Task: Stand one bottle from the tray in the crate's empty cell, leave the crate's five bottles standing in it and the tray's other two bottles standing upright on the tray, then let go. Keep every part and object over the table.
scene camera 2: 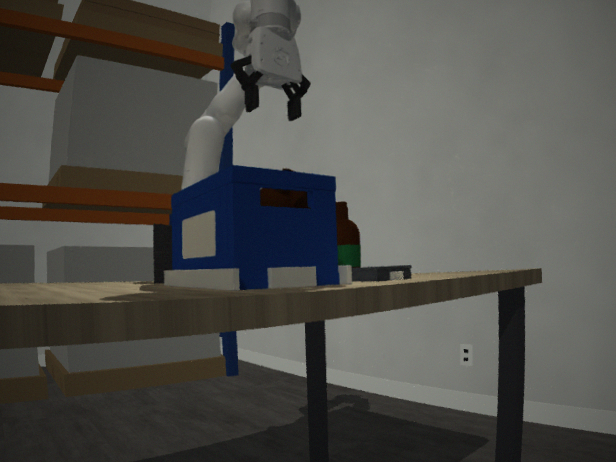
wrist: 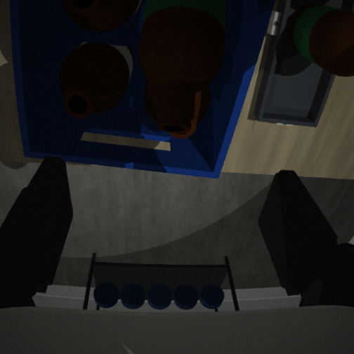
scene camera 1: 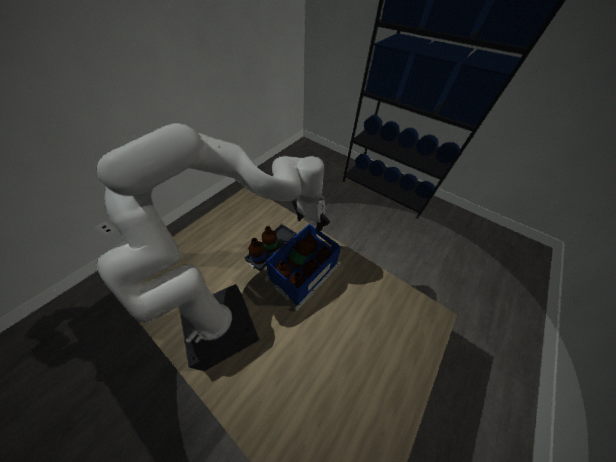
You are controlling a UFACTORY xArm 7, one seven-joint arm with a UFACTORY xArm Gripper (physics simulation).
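Frame: origin at the arm's base, x ahead, y left, z up, level; centimetres.
Seen in the pictures: gripper, fingertip midpoint: (scene camera 2: 274, 114) (scene camera 1: 309, 224); arm's base at its link origin: (scene camera 1: 214, 321).
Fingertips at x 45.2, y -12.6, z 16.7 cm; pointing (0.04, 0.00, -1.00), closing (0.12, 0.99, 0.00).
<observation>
Offsets run from my fingertips to a thing's top centre. "spot": to the spot under its first point.
My gripper (scene camera 1: 312, 223) (scene camera 2: 273, 113) (wrist: 170, 191) is open and empty, above and just beyond the handle-slot end of the blue crate {dy -1.6, dx -6.2, dz -12.1 cm} (scene camera 1: 285, 287) (scene camera 2: 285, 235) (wrist: 239, 115). In the crate a brown bottle with a green band (scene camera 1: 306, 245) (wrist: 182, 45) lies tilted along one side, its neck toward that end wall. Other brown bottles {dy +4.2, dx -14.5, dz -13.3 cm} (scene camera 1: 283, 269) (wrist: 95, 80) stand in the crate beside it. The grey tray {dy +20.2, dx -2.6, dz -27.1 cm} (scene camera 1: 285, 233) (scene camera 2: 380, 273) (wrist: 295, 102) holds an upright green-banded bottle {dy +20.5, dx -2.6, dz -13.6 cm} (scene camera 1: 270, 239) (scene camera 2: 348, 240) (wrist: 335, 42) and an upright blue-banded bottle {dy +21.5, dx -11.2, dz -13.6 cm} (scene camera 1: 257, 251). One tray end is bare.
The crate and tray stand close together near an edge of the wooden table (scene camera 1: 350, 360) (scene camera 2: 475, 281). The gripper hangs near that edge, with floor below it in the wrist view. A tall rack (scene camera 1: 410, 109) stands on the floor beyond. Pale blocks {spot: dy -5.0, dx +8.2, dz -28.0 cm} (scene camera 2: 291, 276) sit around the crate's base.
</observation>
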